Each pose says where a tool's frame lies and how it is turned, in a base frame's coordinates. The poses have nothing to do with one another.
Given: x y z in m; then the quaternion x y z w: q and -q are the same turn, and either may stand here.
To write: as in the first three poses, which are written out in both.
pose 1, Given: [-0.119 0.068 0.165 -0.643 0.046 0.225 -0.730]
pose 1, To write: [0.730 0.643 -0.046 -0.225 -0.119 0.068 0.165]
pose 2, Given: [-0.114 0.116 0.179 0.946 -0.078 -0.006 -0.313]
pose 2, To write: [0.313 -0.946 0.078 0.006 -0.114 0.116 0.179]
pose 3, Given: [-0.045 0.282 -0.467 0.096 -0.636 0.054 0.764]
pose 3, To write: [0.764 0.096 -0.636 0.054 -0.045 0.282 -0.467]
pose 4, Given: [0.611 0.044 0.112 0.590 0.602 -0.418 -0.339]
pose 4, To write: [0.339 -0.590 -0.602 0.418 0.611 0.044 0.112]
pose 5, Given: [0.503 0.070 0.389 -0.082 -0.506 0.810 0.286]
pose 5, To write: [0.286 -0.082 -0.506 0.810 0.503 0.070 0.389]
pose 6, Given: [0.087 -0.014 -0.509 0.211 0.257 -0.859 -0.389]
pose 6, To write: [0.389 -0.211 -0.257 0.859 0.087 -0.014 -0.509]
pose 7, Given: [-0.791 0.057 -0.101 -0.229 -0.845 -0.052 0.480]
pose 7, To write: [0.480 -0.229 -0.845 -0.052 -0.791 0.057 -0.101]
